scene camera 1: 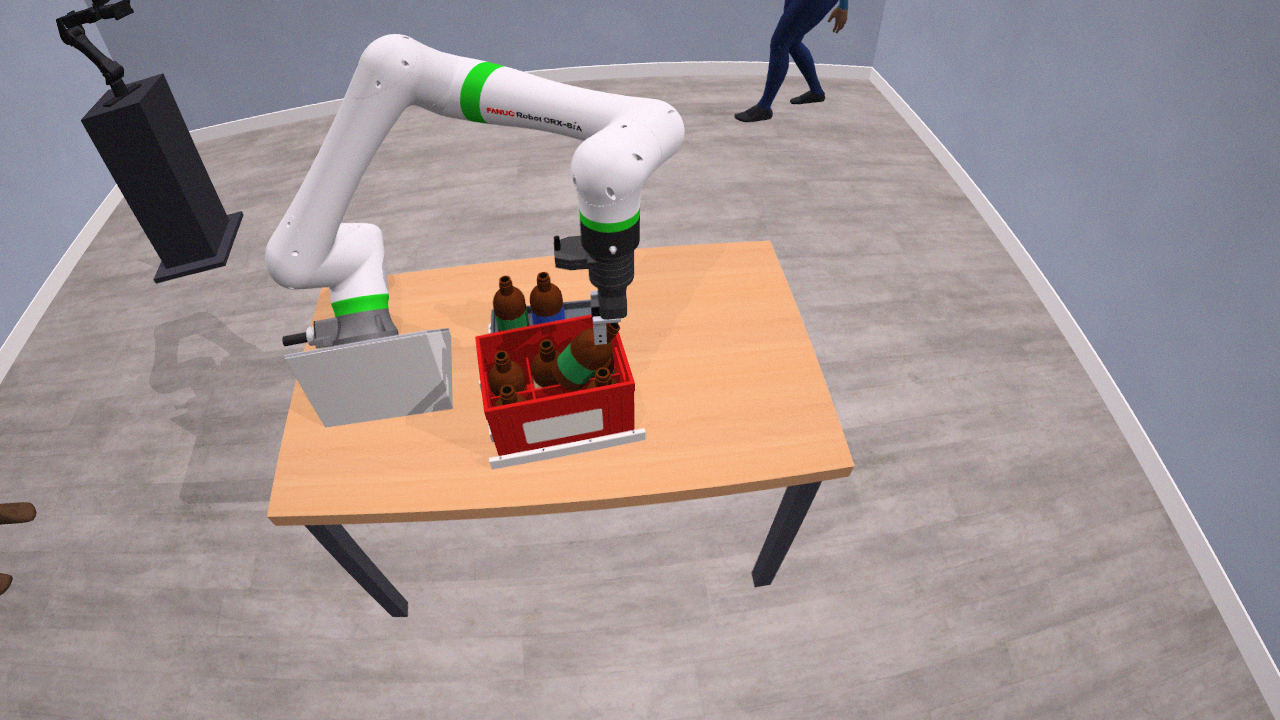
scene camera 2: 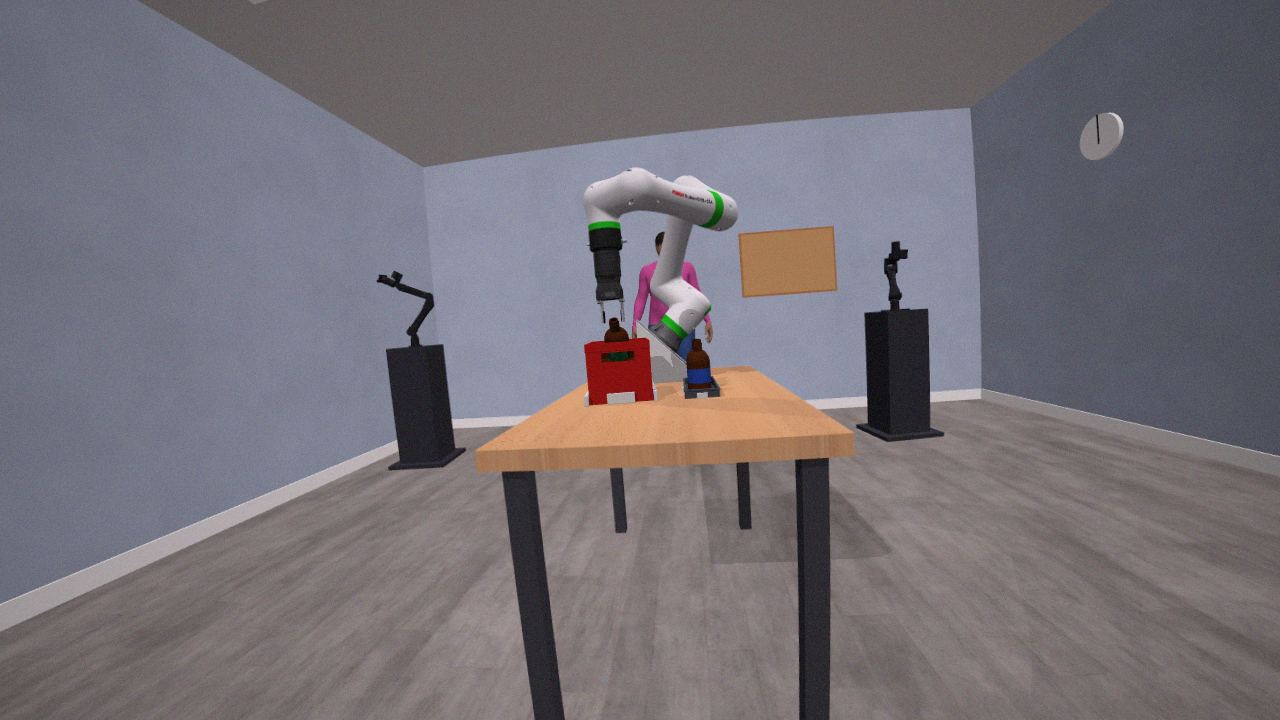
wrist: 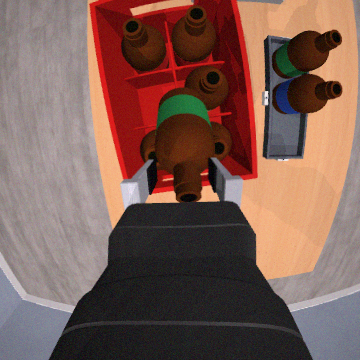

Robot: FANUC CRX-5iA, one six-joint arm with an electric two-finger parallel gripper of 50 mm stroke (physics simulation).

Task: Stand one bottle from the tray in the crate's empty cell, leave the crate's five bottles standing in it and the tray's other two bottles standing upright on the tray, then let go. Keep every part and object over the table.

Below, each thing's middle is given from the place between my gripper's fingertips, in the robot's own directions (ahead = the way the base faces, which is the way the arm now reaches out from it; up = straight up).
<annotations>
The white crate rail (scene camera 1: 627,437) lies 220 mm below my hand, 90 mm to the right of it and 90 mm behind it. Round my hand: blue-label bottle (scene camera 1: 546,301) 250 mm to the left, 150 mm below, 80 mm behind.
</annotations>
